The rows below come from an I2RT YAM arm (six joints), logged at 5 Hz.
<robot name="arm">
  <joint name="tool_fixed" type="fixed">
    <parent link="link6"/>
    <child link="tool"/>
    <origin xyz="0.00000 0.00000 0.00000" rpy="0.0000 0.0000 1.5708"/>
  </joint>
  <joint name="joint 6" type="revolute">
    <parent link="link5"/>
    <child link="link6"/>
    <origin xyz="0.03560 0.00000 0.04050" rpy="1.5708 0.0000 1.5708"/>
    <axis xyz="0 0 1"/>
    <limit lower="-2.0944" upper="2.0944"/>
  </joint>
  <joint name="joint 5" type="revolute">
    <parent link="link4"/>
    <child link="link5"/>
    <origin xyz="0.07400 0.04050 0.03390" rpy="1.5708 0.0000 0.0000"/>
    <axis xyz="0 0 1"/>
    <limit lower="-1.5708" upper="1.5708"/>
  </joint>
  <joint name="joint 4" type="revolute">
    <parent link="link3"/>
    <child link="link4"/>
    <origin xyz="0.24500 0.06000 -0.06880"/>
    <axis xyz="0 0 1"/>
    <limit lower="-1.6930" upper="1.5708"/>
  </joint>
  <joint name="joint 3" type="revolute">
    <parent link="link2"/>
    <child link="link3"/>
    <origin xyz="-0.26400 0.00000 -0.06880" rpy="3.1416 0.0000 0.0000"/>
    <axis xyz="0 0 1"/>
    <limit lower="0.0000" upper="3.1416"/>
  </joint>
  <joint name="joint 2" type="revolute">
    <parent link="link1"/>
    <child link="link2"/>
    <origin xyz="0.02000 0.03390 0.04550" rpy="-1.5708 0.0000 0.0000"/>
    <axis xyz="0 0 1"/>
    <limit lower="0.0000" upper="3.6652"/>
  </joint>
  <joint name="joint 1" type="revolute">
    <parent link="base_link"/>
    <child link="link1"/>
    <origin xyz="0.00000 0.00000 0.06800"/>
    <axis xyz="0 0 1"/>
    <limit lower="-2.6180" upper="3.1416"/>
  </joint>
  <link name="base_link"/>
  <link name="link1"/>
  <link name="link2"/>
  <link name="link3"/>
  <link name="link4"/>
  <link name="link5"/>
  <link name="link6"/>
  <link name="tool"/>
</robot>
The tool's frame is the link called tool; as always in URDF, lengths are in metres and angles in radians.
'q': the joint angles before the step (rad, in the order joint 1, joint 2, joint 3, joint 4, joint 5, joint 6). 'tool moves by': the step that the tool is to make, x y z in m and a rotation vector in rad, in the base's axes. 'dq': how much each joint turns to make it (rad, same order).
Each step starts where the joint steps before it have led.
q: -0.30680 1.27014 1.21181 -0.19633 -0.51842 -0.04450
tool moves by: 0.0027 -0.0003 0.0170 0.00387 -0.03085 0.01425
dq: 0.00003 0.01844 0.06747 -0.01539 -0.01688 0.01075
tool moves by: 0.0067 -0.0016 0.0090 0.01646 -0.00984 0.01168
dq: 0.00011 0.03197 0.05360 -0.00770 -0.01527 0.01843
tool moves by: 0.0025 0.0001 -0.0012 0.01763 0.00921 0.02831
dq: -0.00026 0.01111 0.00662 -0.00471 -0.03088 0.00913
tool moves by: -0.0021 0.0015 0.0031 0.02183 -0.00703 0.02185
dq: 0.00009 -0.00644 0.00242 0.00334 -0.02607 0.02159
